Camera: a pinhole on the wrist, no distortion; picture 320 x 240 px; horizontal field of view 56.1 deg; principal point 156.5 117.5 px. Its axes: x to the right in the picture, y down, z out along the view. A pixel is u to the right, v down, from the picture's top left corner.
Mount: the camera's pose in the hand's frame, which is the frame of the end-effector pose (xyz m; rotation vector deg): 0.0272 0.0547 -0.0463 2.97 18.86 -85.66
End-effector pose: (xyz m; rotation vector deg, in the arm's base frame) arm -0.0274 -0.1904 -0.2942 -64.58 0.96 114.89
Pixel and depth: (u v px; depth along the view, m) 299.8 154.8 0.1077
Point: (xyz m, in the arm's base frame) -0.0607 -0.1219 -0.3070
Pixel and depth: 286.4 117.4 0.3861
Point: -0.1240 0.1144 -0.1303
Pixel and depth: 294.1 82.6 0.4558
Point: -0.1198 0.1556 -0.0426
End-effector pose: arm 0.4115 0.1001 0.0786 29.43 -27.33 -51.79
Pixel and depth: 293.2 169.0 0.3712
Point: 0.2324 -0.1899 0.1913
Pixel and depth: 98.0 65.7 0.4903
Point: 0.1726 -0.0111 0.4570
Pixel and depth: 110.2 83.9 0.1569
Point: 0.3898 0.0651 0.1966
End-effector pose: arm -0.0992 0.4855 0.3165 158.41 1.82 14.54
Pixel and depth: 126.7 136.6 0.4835
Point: 0.1185 0.3537 -0.0496
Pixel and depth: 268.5 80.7 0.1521
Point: -0.0446 0.4916 0.2290
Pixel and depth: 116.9 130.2 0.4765
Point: 0.1060 0.3393 -0.0452
